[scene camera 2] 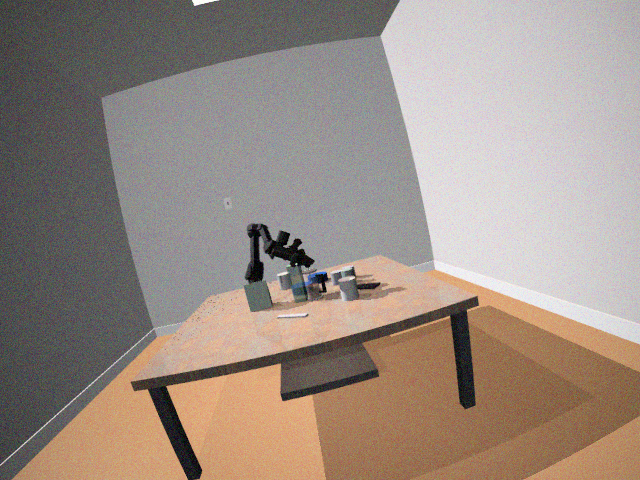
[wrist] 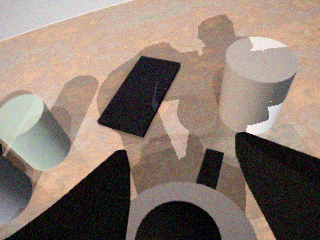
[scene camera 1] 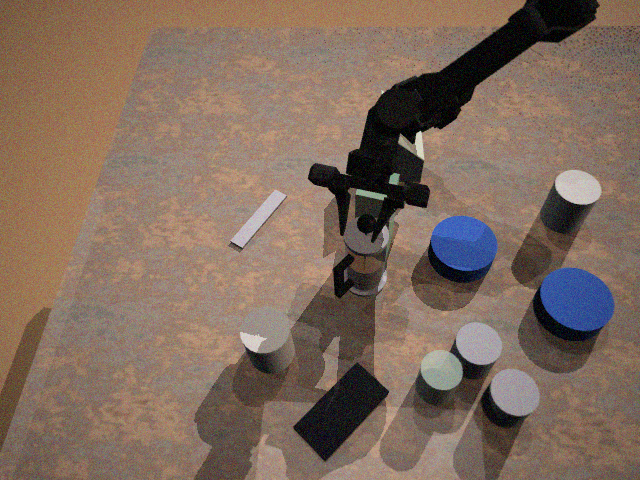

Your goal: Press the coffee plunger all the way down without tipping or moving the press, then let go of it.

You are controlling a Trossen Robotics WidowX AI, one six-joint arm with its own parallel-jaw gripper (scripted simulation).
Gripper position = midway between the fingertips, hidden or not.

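My gripper shows at (scene camera 1: 356, 239) and (wrist: 181, 151). I see a tall pale green box (scene camera 1: 366, 202), though in the wrist view the box is out of frame. A glass coffee press (scene camera 1: 362, 272) is here too. There is also a white strip (scene camera 1: 258, 219); the wrist view has the strip out of frame. As for a black slab, I find it at (scene camera 1: 336, 415) and (wrist: 131, 110).
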